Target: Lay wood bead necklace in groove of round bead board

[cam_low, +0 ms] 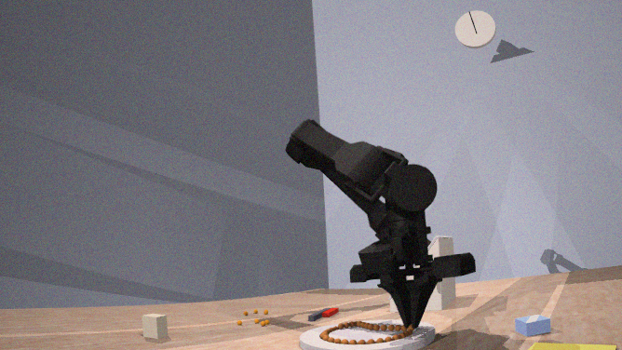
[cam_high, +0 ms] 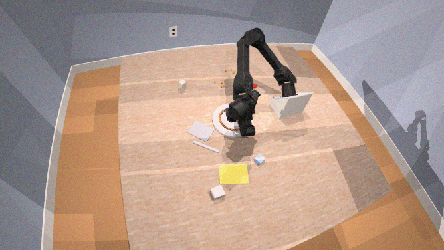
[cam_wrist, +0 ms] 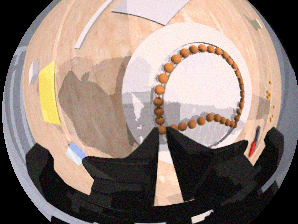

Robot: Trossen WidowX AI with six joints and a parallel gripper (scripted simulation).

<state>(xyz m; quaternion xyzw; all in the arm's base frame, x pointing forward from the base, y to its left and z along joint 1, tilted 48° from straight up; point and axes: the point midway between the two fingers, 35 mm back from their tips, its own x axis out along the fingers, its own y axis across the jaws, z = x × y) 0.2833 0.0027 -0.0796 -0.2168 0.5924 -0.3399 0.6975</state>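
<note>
My gripper tip is 180 mm short of the grey sheet, 40 mm to the left of it and 20 mm above it. Round my gripper tip: yellow sheet (110 mm ahead, 200 mm to the left, 20 mm below); then blue block (30 mm behind, 170 mm to the left, 10 mm below); then stick (180 mm ahead, 40 mm to the left, 20 mm below).
</note>
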